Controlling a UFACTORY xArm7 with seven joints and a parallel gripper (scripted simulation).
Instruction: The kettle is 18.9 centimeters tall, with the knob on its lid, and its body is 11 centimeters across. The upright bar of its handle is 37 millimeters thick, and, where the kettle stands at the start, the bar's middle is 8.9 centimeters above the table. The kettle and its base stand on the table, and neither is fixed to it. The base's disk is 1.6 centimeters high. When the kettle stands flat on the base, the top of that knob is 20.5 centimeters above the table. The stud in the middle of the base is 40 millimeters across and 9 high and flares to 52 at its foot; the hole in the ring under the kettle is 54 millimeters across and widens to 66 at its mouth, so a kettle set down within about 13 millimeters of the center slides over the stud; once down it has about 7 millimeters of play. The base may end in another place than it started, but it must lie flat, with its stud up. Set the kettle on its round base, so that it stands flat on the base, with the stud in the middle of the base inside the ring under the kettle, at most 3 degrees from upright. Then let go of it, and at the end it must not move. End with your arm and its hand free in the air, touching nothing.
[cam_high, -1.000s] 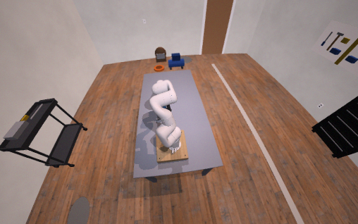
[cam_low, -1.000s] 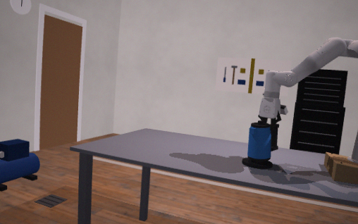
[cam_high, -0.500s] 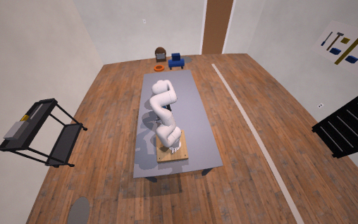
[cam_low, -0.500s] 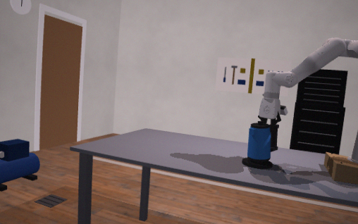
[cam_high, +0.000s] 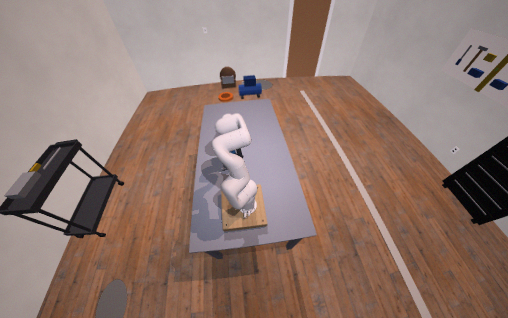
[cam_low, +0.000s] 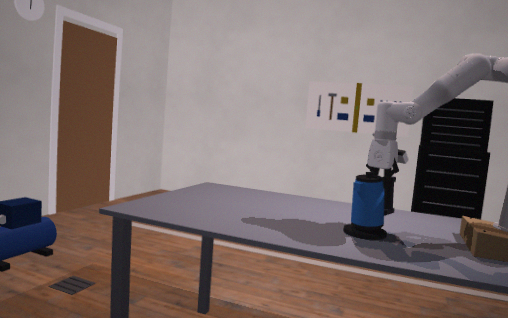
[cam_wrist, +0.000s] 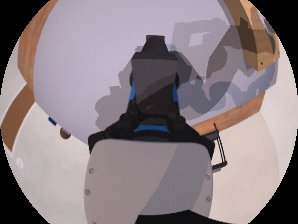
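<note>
My gripper is now 6 cm above the blue kettle, 2 cm to the right of it and 1 cm short of it. The rest, counted from my hand: black round base 17 cm below, 5 cm to the left, 2 cm ahead.
</note>
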